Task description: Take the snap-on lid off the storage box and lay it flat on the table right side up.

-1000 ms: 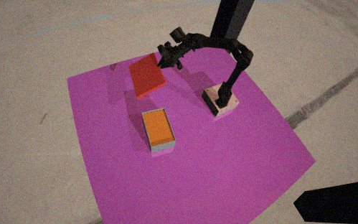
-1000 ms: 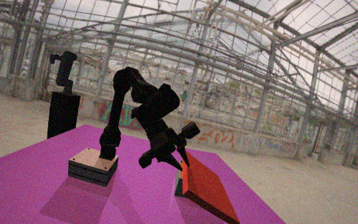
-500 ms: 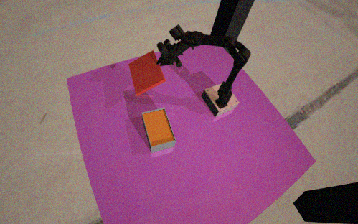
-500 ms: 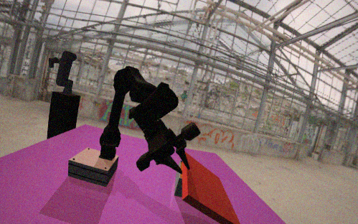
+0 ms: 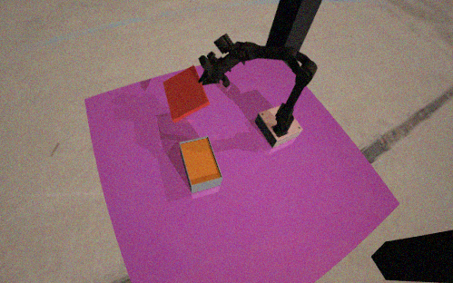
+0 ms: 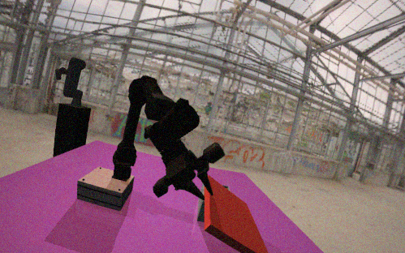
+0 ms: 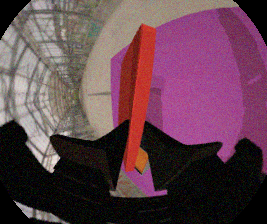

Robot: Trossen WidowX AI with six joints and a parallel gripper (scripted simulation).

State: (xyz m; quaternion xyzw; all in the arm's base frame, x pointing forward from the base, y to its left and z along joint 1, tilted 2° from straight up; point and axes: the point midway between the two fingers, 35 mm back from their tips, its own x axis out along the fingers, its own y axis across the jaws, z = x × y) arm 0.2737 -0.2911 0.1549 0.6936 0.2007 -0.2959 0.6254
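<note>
The lid lies 7 cm ahead of my gripper tip, 3 cm below it and 1 cm to the right of it. Also, from my gripper tip: storage box (28 cm to the left, 17 cm below, 12 cm ahead).
</note>
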